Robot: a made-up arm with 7 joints. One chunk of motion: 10 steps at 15 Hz.
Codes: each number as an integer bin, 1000 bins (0 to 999) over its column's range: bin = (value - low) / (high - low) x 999, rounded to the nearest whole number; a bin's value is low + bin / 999 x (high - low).
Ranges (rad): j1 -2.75..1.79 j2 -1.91..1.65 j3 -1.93..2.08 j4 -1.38..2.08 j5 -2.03..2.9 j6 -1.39..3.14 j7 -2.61..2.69
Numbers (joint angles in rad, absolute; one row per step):
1: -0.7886 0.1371 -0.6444 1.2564 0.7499 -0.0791 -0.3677
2: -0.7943 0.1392 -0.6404 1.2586 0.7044 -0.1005 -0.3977
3: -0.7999 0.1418 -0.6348 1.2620 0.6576 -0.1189 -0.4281
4: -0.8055 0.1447 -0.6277 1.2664 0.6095 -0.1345 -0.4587
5: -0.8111 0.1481 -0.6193 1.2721 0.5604 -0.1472 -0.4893
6: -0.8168 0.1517 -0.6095 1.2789 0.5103 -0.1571 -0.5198
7: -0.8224 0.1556 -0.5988 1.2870 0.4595 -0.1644 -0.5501
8: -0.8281 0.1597 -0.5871 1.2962 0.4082 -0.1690 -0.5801
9: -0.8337 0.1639 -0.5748 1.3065 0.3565 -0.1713 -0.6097
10: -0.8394 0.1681 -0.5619 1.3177 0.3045 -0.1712 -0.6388
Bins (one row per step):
1: 432 574 320 761 563 289 423
2: 430 575 321 762 554 284 417
3: 429 576 323 763 545 280 411
4: 428 577 324 764 535 277 405
5: 427 578 327 766 525 274 400
6: 425 579 329 768 515 272 394
7: 424 580 332 770 504 270 388
8: 423 581 335 773 494 269 383
9: 422 582 338 776 484 269 377
10: 420 583 341 779 473 269 372

